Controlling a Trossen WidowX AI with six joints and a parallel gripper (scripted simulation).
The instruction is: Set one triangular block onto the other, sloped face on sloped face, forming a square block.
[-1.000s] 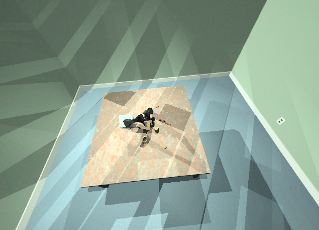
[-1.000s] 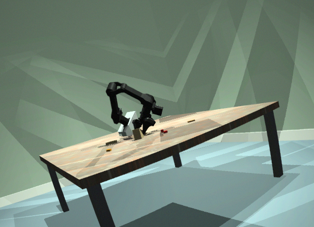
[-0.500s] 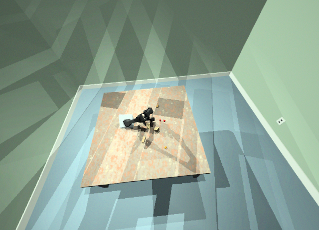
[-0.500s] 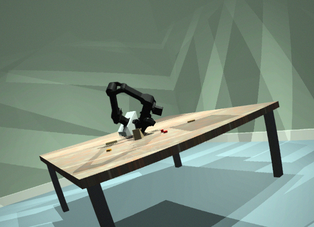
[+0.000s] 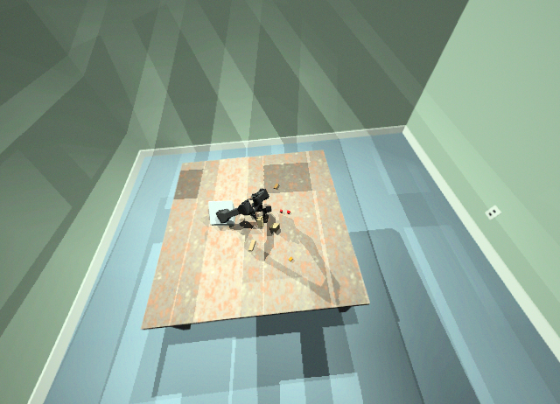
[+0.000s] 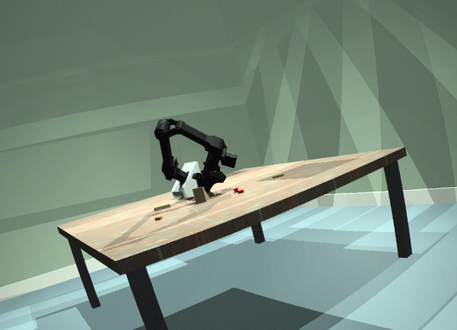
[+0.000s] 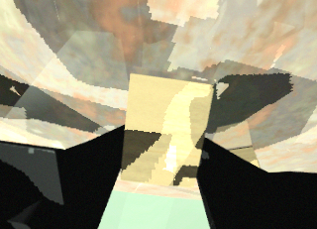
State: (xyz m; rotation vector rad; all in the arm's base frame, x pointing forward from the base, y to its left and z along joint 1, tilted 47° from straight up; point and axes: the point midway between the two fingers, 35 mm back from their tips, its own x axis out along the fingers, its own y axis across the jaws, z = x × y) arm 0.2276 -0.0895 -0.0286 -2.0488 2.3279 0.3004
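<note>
The pale wooden triangular block lies 11 cm ahead of my gripper tip and 7 cm to the right of it. Round my gripper tip: flat tan stick 7 cm behind, 17 cm to the right; small orange cube 17 cm ahead, 31 cm to the right, 1 cm below.
</note>
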